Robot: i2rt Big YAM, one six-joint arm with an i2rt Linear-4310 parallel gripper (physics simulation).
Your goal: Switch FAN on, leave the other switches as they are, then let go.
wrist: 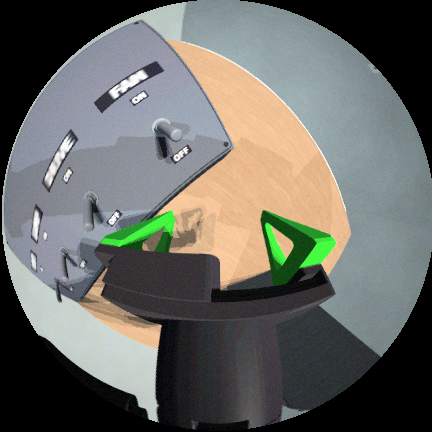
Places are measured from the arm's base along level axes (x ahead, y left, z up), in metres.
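Pixels of known places: gripper, fingertip midpoint: point(217, 214).
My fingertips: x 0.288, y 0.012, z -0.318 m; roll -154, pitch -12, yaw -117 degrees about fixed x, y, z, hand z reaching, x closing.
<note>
Behind a point stands the place of what it marks.
The grey switch panel point(120, 50) fills the upper left of the wrist view. The FAN label point(128, 84) @[z -0.295, x 0.464, y 0.035 m] is near its top, with a small ON label point(139, 97) @[z -0.306, x 0.443, y 0.030 m] beneath. The FAN switch point(169, 130) @[z -0.293, x 0.376, y 0.018 m] is a grey lever between ON and the OFF label point(181, 154) @[z -0.346, x 0.369, y 0.014 m]; it leans toward the OFF side. Another lever point(89, 212) @[z -0.304, x 0.358, y 0.129 m] stands below left, under a blurred label point(59, 161) @[z -0.296, x 0.437, y 0.148 m]. Two more levers point(64, 262) @[z -0.311, x 0.337, y 0.247 m] point(59, 290) @[z -0.311, x 0.309, y 0.364 m] stand at the lower left. My gripper point(217, 214) @[z -0.318, x 0.288, y 0.012 m] is open and empty, its green fingers apart from the FAN lever, which is up and left of them.
The panel lies on a wooden table top point(285, 155) @[z -0.422, x 0.310, y -0.206 m], whose curved edge runs down the right. The left green finger point(145, 231) @[z -0.275, x 0.312, y 0.066 m] overlaps the panel's lower edge in the view. A blue-grey wall point(360, 150) is beyond the table. A dark flat shape point(325, 355) @[z -0.182, x 0.078, y -0.016 m] is at the lower right.
</note>
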